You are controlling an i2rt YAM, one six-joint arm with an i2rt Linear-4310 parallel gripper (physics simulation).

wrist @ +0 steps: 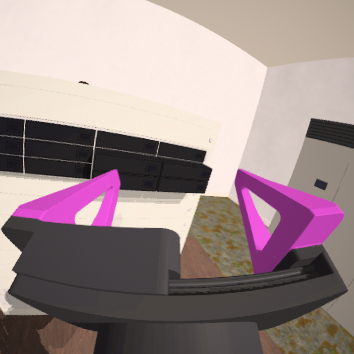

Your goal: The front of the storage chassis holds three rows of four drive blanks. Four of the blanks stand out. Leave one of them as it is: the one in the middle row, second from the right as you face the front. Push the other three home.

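Places are measured from the arm's base along level axes (x ahead, y left, z up), in millimetres.
Pixels of known places: gripper, between the fingertips: (pixel 176 175).
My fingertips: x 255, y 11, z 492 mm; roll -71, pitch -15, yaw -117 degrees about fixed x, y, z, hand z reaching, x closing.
Behind a point stands the place of what it marks.
The cream storage chassis (pixel 50 101) {x 449, y 146, z 527 mm} fills the left of the wrist view, its dark drive blanks in three rows. Four blanks stand out in a block at the lower right: the middle row's second from the right (pixel 125 162) {x 396, y 20, z 458 mm}, the middle row's rightmost (pixel 183 170) {x 394, y -85, z 456 mm}, the bottom row's second from the right (pixel 136 181) {x 396, y -3, z 428 mm} and the bottom row's rightmost (pixel 181 184) {x 394, y -89, z 429 mm}. The top row's right two blanks (pixel 125 139) {x 431, y 19, z 488 mm} (pixel 181 151) {x 429, y -91, z 484 mm} look flush. My gripper (pixel 176 175) {x 255, y 11, z 492 mm} is open with nothing between its magenta fingers, back from the chassis front. The left fingertip overlaps the bottom row in view; the chassis's left end is cut off.
A grey cabinet (pixel 317 167) with a dark vent stands at the right. A patterned green and brown floor strip (pixel 215 230) and brown wood floor lie below, between chassis and cabinet. A small dark shape (pixel 83 82) {x 450, y 101, z 563 mm} shows above the chassis's top edge.
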